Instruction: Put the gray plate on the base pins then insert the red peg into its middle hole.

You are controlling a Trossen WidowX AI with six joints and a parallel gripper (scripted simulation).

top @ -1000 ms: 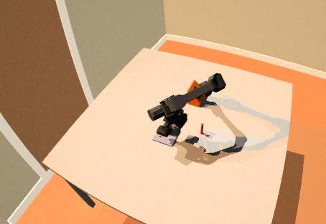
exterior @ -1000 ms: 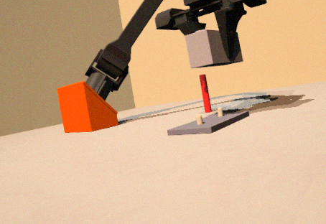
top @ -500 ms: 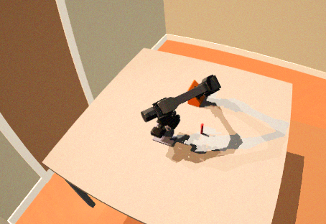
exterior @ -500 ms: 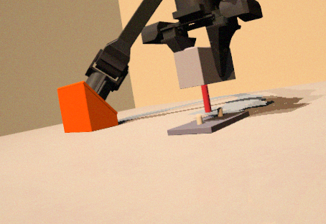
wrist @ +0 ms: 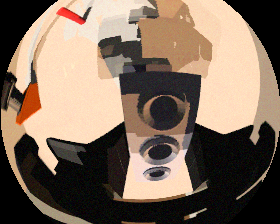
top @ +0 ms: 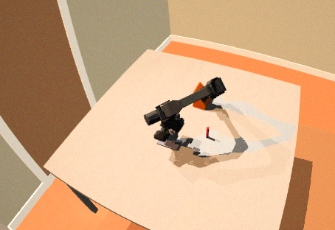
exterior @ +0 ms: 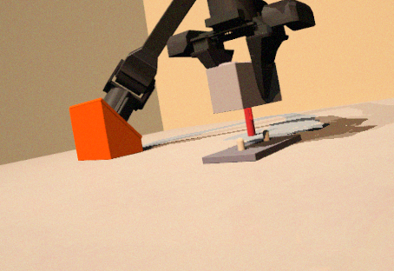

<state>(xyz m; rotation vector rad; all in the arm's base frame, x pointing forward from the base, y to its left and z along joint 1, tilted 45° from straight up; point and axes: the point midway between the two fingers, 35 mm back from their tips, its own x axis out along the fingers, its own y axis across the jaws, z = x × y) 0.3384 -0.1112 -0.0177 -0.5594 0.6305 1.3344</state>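
The gray base is 50 mm below my gripper tip. Also, from my gripper tip: red peg 100 mm behind, 190 mm to the left, 20 mm below; then gray plate 30 mm above.
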